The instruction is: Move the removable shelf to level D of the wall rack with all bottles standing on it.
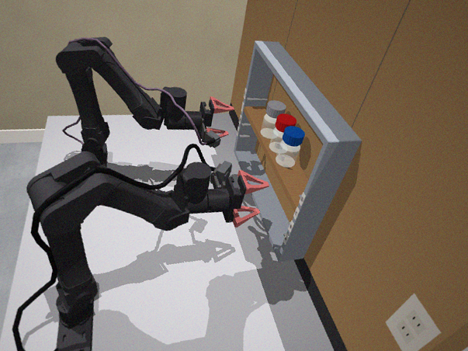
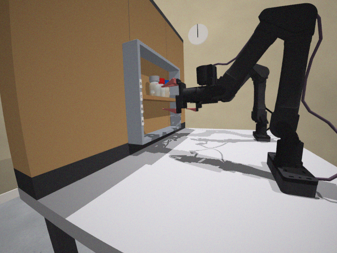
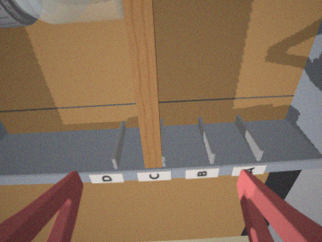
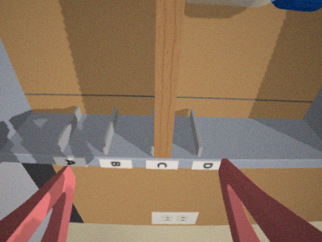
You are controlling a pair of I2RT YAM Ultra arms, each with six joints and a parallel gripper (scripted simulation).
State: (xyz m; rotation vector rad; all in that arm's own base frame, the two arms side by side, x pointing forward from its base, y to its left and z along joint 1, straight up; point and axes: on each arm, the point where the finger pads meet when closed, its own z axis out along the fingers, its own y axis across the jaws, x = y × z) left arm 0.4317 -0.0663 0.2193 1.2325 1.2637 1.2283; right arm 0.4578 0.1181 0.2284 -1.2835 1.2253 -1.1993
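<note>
My left gripper is now 11 cm short of the grey-capped bottle, 10 cm to the left of it and 6 cm below it. From my left hand the other things lie so: wooden shelf 16 cm to the right, 12 cm ahead, 1 cm above; then grey wall rack 16 cm to the right, 12 cm ahead, 2 cm above; then red-capped bottle 17 cm to the right, 11 cm ahead, 6 cm above.
The blue-capped bottle lies 100 mm ahead of my right hand, 110 mm to the left of it and 70 mm above it. Round my right hand: wooden shelf 100 mm ahead, 180 mm to the left, 10 mm above; then grey wall rack 100 mm ahead, 180 mm to the left, 20 mm above; then red-capped bottle 100 mm ahead, 170 mm to the left, 70 mm above.
</note>
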